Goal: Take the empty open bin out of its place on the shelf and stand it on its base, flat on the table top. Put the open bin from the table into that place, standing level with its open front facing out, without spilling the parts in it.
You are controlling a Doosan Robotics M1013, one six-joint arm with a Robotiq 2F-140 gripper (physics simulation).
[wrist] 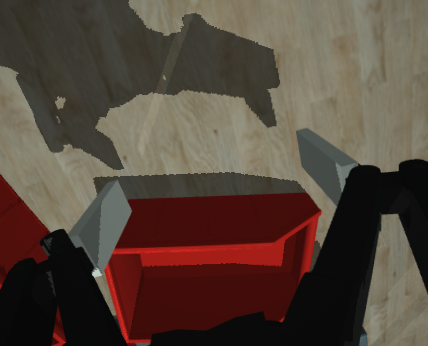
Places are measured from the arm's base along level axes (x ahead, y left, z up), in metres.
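Pixels of known places: gripper, fingertip midpoint: point(209, 173).
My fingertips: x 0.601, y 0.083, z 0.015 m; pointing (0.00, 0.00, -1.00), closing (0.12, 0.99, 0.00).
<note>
Ahead of a thing's pixels: the offset from my fingertips to its top centre. "pt": to the spot under its first point. Level surfaces: height alone.
A red open bin @[pt dz -0.008, dx +0.043, dy -0.013 m] point(215, 220) is at the lower middle of the wrist view, on the wooden table top @[dz -0.050 m] point(225, 135). Its opening faces the camera, and the part of its inside that shows is bare. The gripper's black arm hides its lower edge. My gripper point(209, 173) is open with nothing between its fingers. The left fingertip overlaps the bin's left corner in the view; the right fingertip is beyond its right end. A second red bin @[pt dz -0.026, dx -0.012, dy -0.184 m] point(17, 225) shows in part at the left edge; its contents are hidden. The shelf place cannot be made out.
The second bin lies close to the left finger's side of the view. Dark shadows of the arm and gripper fall on the table at the upper left and centre. Small grey-blue pieces show at the bottom edge, too little to identify.
</note>
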